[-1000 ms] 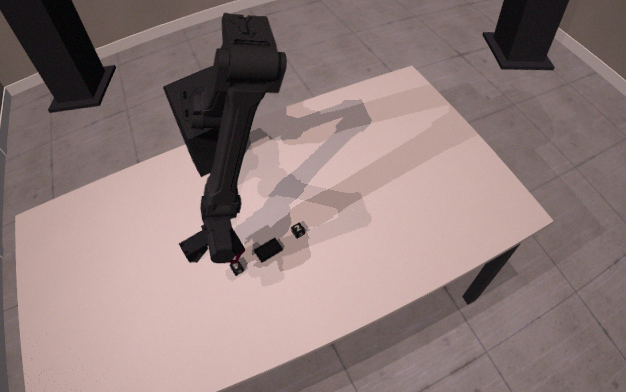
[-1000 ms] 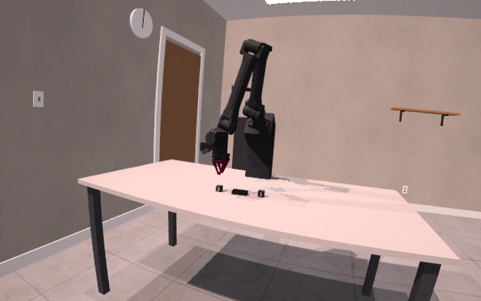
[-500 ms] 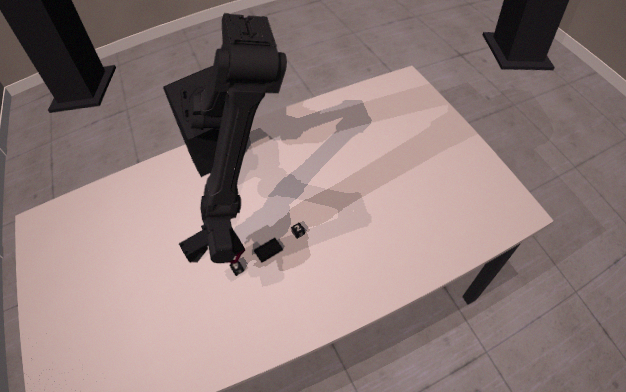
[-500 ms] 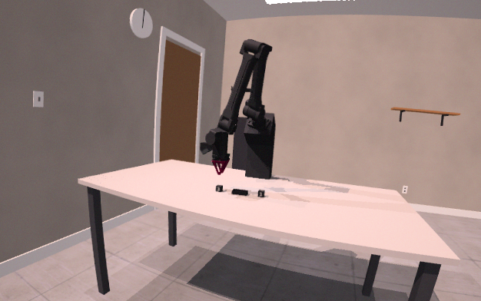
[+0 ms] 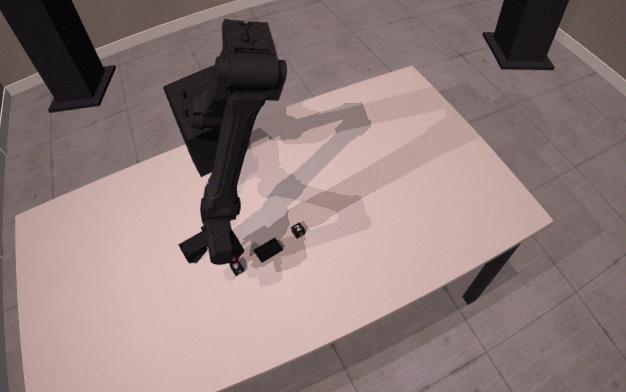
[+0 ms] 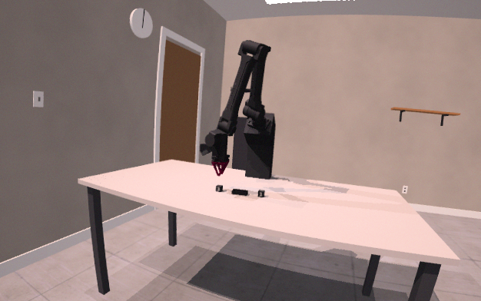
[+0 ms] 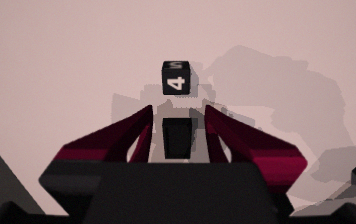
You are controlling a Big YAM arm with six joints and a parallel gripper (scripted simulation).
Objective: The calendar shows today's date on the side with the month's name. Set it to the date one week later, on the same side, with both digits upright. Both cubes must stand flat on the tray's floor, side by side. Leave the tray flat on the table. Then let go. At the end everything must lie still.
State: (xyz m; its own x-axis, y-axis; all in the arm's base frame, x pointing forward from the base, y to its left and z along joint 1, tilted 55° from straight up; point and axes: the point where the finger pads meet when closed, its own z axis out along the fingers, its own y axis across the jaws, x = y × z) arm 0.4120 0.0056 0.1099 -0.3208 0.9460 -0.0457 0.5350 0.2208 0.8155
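Now: the black calendar block 8 cm below my hand. Also, from my hand: black tray: 6 cm behind, 9 cm to the left, 8 cm below.
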